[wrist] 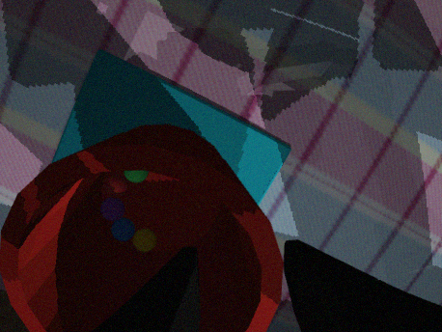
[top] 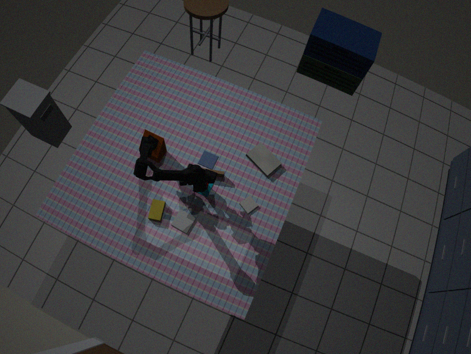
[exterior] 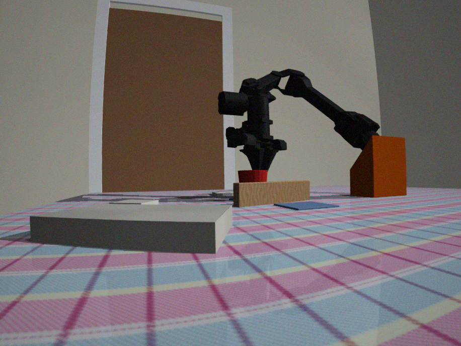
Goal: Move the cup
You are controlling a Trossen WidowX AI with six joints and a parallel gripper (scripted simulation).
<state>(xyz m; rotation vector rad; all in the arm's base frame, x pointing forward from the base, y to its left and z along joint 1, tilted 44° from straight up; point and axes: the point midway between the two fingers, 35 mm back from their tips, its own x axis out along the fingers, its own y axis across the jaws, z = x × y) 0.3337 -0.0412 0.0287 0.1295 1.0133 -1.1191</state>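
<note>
My gripper tip is 2 cm short of the red cup, 1 cm to the right of it and 2 cm above it. Round my gripper tip: teal pad: 3 cm ahead, 2 cm to the left, 7 cm below; then blue pad: 4 cm behind, 17 cm to the left, 7 cm below; then wooden block: 1 cm behind, 10 cm to the left, 4 cm below.
</note>
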